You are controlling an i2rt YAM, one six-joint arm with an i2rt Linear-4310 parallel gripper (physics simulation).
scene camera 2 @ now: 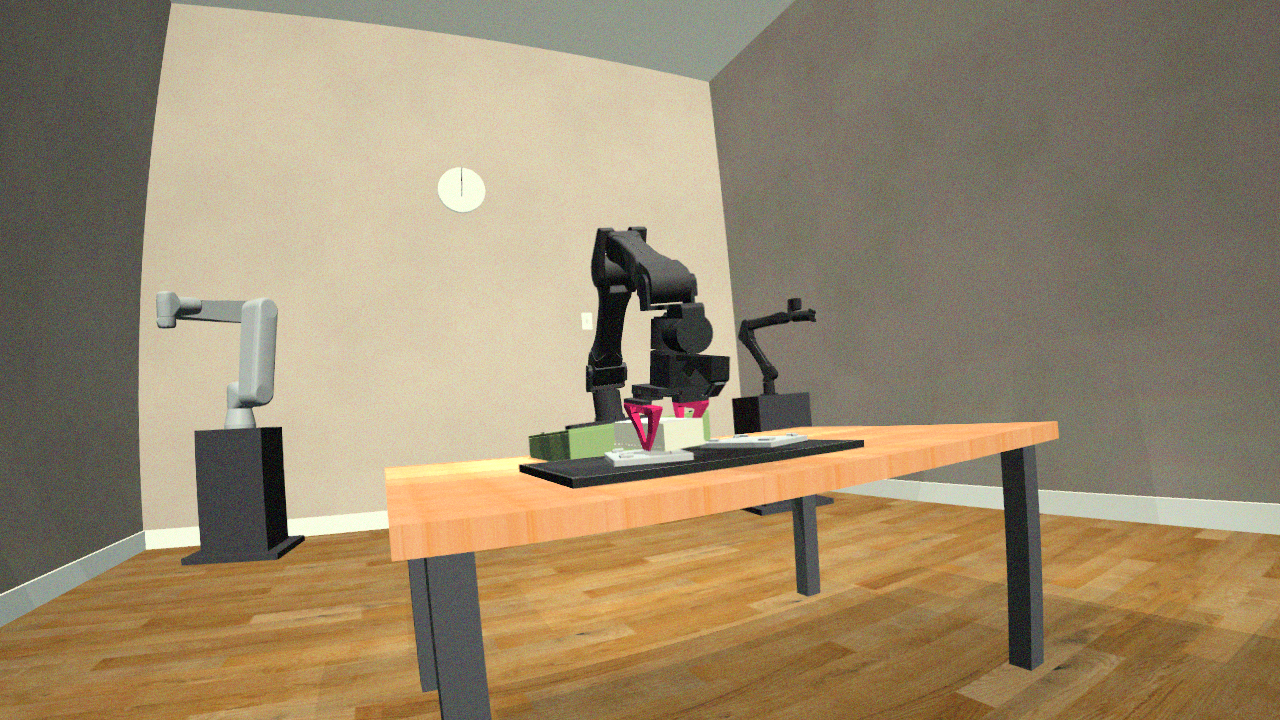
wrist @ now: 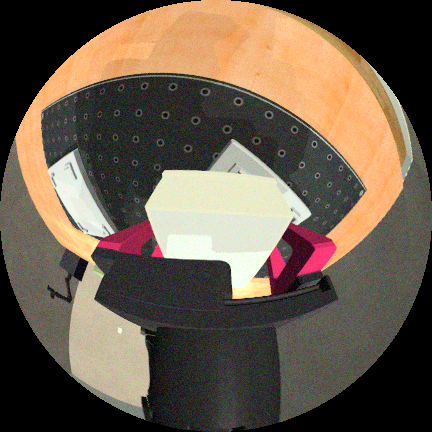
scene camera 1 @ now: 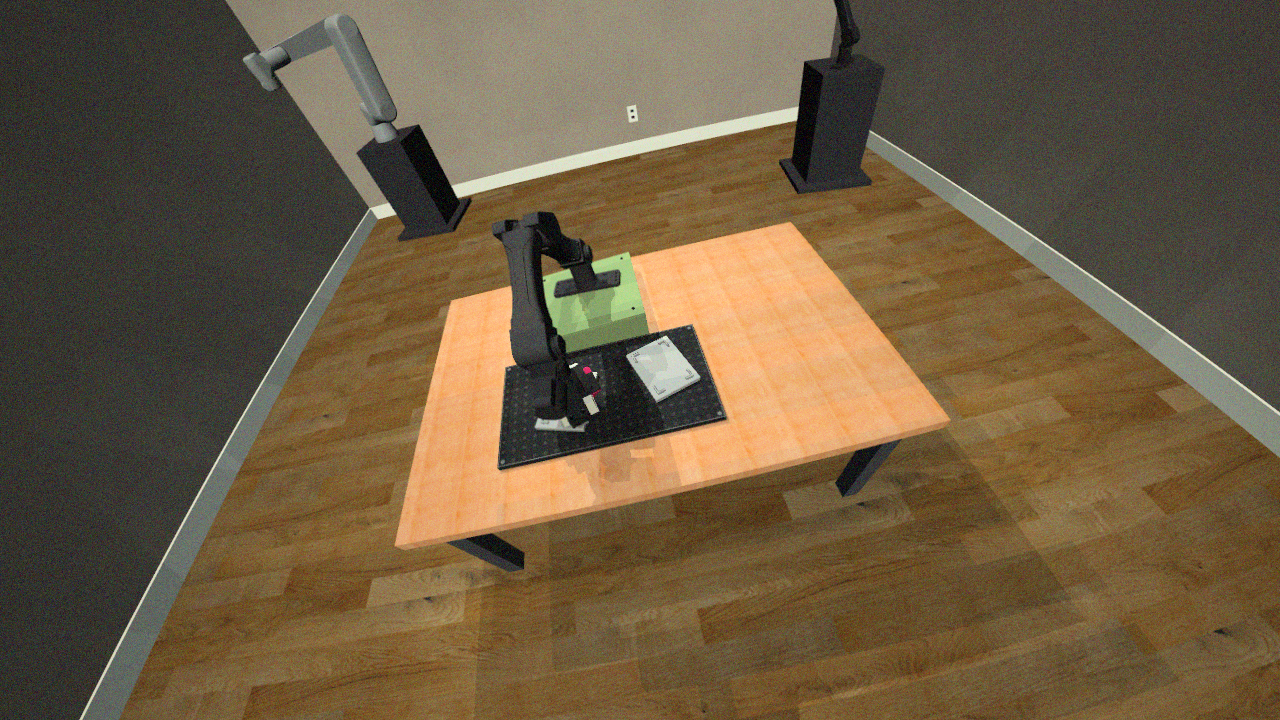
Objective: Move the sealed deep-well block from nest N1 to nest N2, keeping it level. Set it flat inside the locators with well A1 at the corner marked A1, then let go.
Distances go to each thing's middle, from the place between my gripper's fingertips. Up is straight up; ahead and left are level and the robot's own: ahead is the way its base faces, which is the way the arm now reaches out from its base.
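The cream-white block [scene camera 2: 672, 433] is 20 mm behind my hand, 10 mm to the right of it and 20 mm above it, and going by their middles it is the nearest to my hand of the things named here. Then there is the black pegboard plate [scene camera 1: 626, 408], which I find 30 mm below my hand, 50 mm behind it and 60 mm to the left of it.
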